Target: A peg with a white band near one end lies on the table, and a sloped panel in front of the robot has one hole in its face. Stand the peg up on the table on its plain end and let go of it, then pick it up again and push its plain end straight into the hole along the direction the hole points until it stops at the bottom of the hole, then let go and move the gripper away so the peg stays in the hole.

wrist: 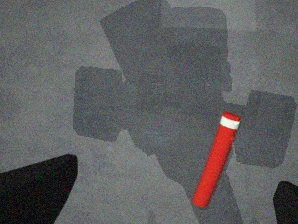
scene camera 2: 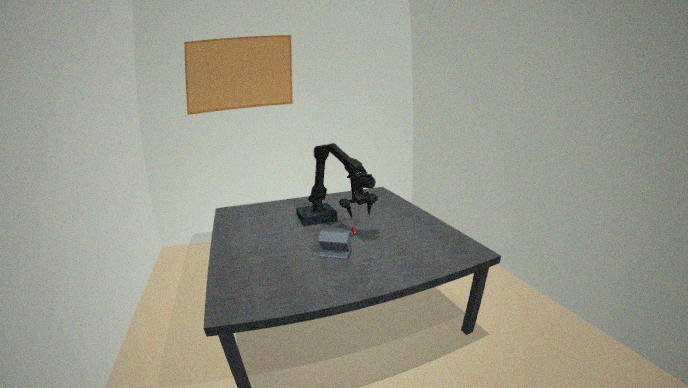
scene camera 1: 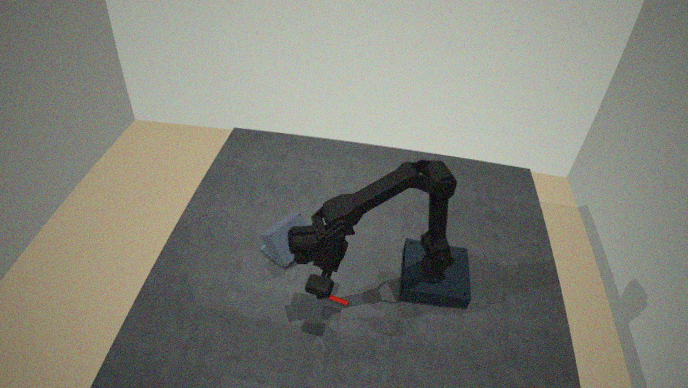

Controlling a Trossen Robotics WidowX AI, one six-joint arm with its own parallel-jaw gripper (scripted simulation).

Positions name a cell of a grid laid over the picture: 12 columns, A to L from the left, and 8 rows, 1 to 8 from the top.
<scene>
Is the gripper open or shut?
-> Open.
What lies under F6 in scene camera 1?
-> The gripper.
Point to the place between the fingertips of the gripper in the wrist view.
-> At H7
</scene>
